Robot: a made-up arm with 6 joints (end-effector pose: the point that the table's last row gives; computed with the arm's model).
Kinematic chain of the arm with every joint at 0, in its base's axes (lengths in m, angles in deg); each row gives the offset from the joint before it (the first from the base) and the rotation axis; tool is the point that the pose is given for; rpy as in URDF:
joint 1: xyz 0 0 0.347 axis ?
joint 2: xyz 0 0 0 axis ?
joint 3: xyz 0.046 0 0.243 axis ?
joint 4: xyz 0.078 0 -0.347 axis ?
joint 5: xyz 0 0 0 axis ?
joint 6: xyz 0.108 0 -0.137 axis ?
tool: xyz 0 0 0 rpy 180 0 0
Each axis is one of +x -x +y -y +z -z.
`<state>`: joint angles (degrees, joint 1 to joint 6).
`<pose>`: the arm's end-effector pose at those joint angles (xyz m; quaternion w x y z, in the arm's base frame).
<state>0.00 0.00 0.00 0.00 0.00 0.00</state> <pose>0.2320 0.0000 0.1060 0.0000 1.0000 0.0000 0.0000</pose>
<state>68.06 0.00 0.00 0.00 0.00 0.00</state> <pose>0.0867 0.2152 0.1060 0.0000 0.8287 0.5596 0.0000</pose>
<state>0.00 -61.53 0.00 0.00 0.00 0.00</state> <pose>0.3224 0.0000 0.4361 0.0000 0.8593 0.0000 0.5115</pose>
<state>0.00 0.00 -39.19 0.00 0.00 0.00</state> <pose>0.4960 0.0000 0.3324 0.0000 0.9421 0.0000 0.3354</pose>
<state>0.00 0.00 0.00 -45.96 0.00 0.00</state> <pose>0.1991 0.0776 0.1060 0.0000 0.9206 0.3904 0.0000</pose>
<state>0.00 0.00 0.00 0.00 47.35 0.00</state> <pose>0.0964 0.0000 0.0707 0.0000 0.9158 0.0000 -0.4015</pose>
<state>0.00 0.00 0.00 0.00 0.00 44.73</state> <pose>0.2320 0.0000 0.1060 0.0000 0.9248 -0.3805 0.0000</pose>
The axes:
joint 1: +z
joint 2: +y
joint 3: +y
joint 4: -z
joint 5: +y
joint 6: -z

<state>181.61 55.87 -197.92 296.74 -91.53 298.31</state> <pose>-0.2592 -0.1271 0.7159 0.5459 0.2024 0.5756 -0.5742</pose>
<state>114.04 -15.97 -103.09 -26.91 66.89 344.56</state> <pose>-0.1336 0.3925 0.8392 0.1727 -0.3837 -0.7848 -0.4550</pose>
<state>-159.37 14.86 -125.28 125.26 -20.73 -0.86</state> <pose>-0.5288 -0.0687 0.7147 0.3049 -0.5832 -0.3042 0.6888</pose>
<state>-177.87 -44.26 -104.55 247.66 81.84 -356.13</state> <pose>-0.0068 0.1111 1.0221 0.3460 -0.3623 -0.4589 -0.7338</pose>
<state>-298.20 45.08 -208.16 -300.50 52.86 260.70</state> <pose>0.1090 0.2836 0.9957 0.2181 0.0695 -0.5150 -0.8261</pose>
